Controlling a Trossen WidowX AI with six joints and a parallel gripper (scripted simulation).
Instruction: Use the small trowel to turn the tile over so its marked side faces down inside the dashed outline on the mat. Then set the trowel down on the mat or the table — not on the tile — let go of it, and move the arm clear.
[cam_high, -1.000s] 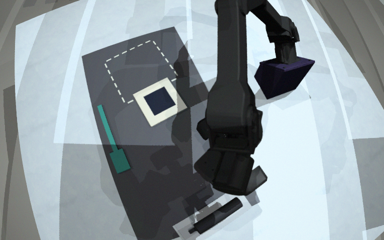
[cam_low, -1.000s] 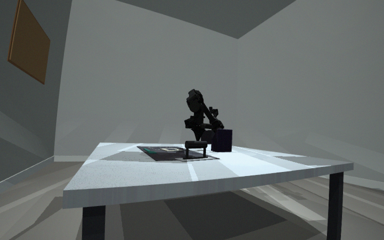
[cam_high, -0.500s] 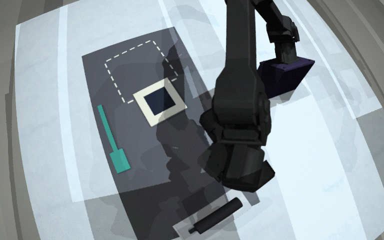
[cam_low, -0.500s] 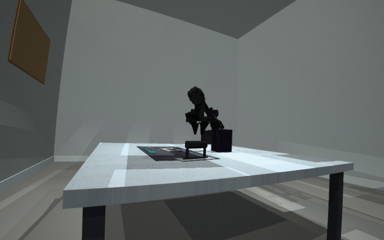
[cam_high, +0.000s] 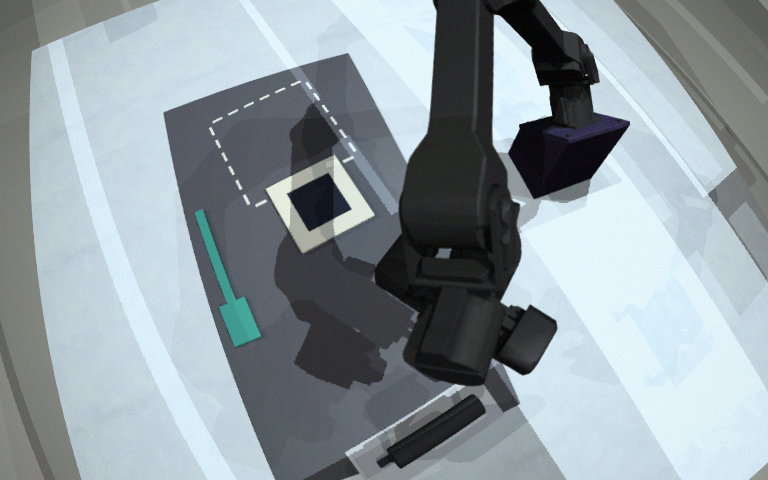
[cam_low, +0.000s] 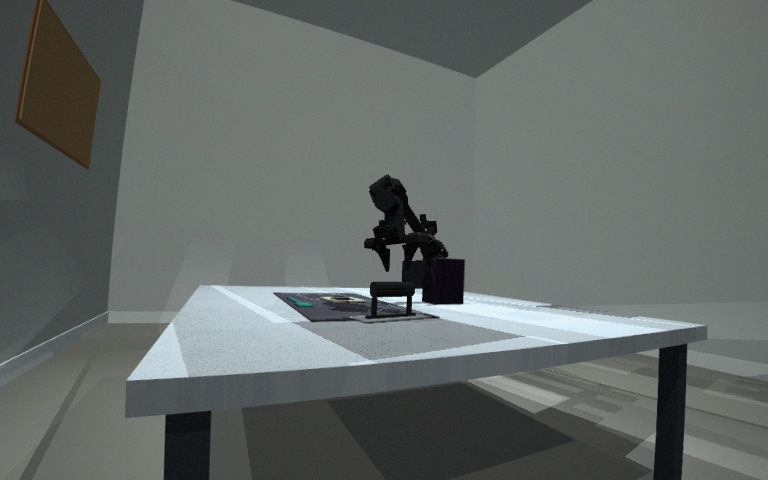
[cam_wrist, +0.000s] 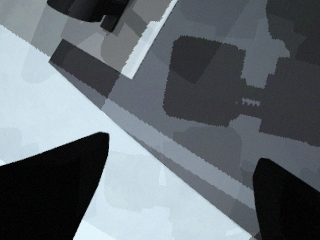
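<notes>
Now: gripper tip 21 cm to the left of the dark mat, 13 cm above it and 7 cm short of it. From my gripper tip the other things lie so: tile: 26 cm to the right, 11 cm below, 4 cm ahead; green trowel: 21 cm to the right, 21 cm ahead, 11 cm below.
</notes>
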